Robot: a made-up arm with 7 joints. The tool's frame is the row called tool.
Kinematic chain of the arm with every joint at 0, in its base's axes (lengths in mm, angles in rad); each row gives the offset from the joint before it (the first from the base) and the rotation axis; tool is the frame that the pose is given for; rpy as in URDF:
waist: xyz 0 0 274 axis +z
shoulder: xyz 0 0 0 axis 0 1 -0.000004
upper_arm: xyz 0 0 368 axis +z
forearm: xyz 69 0 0 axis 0 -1 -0.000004
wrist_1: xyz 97 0 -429 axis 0 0.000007 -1
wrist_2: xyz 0 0 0 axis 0 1 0.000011
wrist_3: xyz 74 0 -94 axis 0 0.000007 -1
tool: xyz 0 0 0 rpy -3.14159 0 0
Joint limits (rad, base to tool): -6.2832..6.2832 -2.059..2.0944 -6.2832..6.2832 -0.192..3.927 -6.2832..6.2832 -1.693..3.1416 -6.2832..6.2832
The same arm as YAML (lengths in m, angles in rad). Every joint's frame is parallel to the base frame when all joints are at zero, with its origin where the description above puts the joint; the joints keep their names.
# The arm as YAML. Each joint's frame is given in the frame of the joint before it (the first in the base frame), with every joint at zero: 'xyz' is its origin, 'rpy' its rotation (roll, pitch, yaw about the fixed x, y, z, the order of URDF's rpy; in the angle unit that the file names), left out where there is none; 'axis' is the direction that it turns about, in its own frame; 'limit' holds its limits. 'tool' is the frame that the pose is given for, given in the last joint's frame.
units:
  length: m
  angle: rad
joints:
  - name: waist
    type: revolute
    origin:
      xyz: [0.0, 0.0, 0.274]
    axis: "+z"
    limit:
      lower: -6.2832
      upper: 6.2832
  - name: shoulder
    type: revolute
    origin:
      xyz: [0.0, 0.0, 0.0]
    axis: "+y"
    limit:
      lower: -2.059
      upper: 2.0944
  - name: upper_arm
    type: revolute
    origin:
      xyz: [0.0, 0.0, 0.368]
    axis: "+z"
    limit:
      lower: -6.2832
      upper: 6.2832
  - name: forearm
    type: revolute
    origin:
      xyz: [0.069, 0.0, 0.0]
    axis: "-y"
    limit:
      lower: -0.192
      upper: 3.927
  - name: wrist_1
    type: revolute
    origin:
      xyz: [0.097, 0.0, -0.429]
    axis: "-z"
    limit:
      lower: -6.2832
      upper: 6.2832
  - name: wrist_2
    type: revolute
    origin:
      xyz: [0.0, 0.0, 0.0]
    axis: "+y"
    limit:
      lower: -1.693
      upper: 3.1416
  - name: wrist_3
    type: revolute
    origin:
      xyz: [0.074, 0.0, -0.094]
    axis: "-z"
    limit:
      lower: -6.2832
      upper: 6.2832
tool:
  origin:
    xyz: [0.0, 0.0, 0.0]
    rpy: [-3.1416, 0.0, 0.0]

